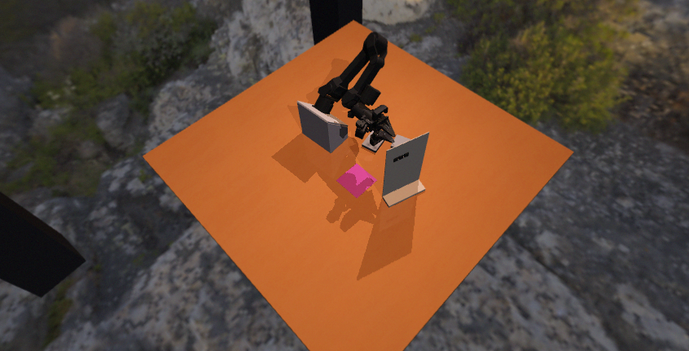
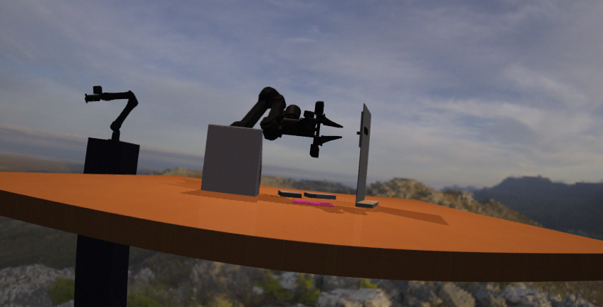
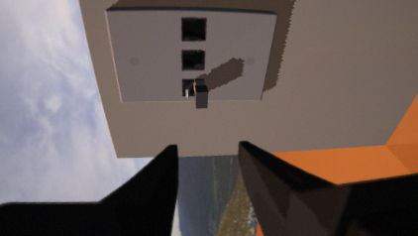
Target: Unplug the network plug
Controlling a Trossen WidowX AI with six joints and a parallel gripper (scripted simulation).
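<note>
Right now my gripper tip is 60 mm short of the grey network plug and 30 mm to the left of it. Also, from my gripper tip: pale socket panel (80 mm ahead, 50 mm to the right, 90 mm below); then magenta marked square (90 mm behind, 110 mm to the right, 240 mm below).
</note>
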